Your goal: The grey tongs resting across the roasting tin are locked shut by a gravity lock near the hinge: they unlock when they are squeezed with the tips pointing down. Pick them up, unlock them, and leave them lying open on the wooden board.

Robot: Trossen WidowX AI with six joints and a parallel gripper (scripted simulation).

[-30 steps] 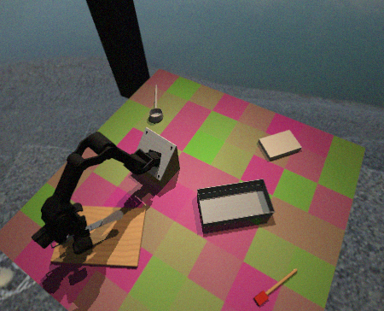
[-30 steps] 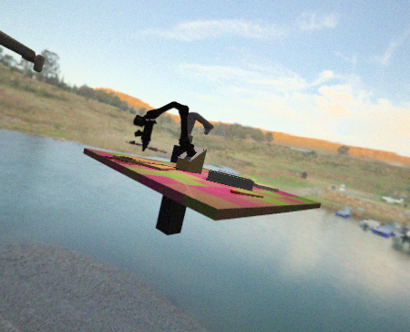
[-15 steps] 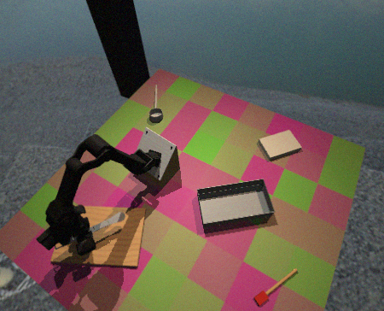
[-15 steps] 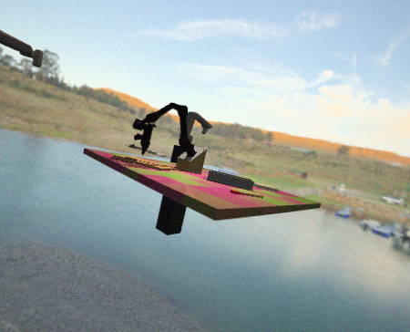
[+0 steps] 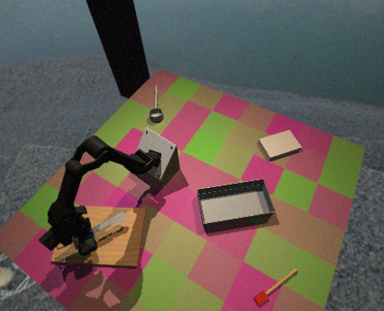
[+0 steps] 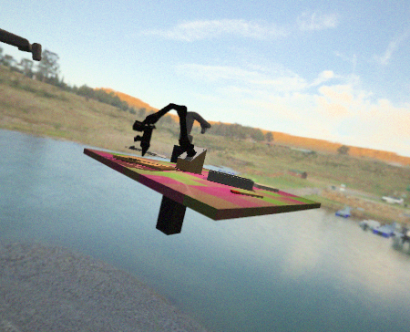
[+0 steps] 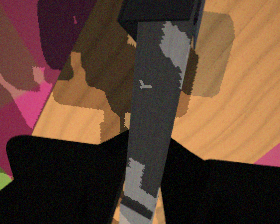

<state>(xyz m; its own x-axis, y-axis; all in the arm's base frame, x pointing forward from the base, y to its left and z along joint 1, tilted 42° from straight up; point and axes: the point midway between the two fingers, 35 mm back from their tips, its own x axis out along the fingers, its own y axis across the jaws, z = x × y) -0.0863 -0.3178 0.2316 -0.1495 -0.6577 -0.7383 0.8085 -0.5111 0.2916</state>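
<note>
Right now my gripper tip is 40 mm above the wooden board, 20 mm to the right of it and 10 mm short of it. From my gripper tip the other things lie so: block: 800 mm to the left, 560 mm ahead, 30 mm below; roasting tin: 470 mm ahead, 400 mm to the left, 20 mm below.
</note>
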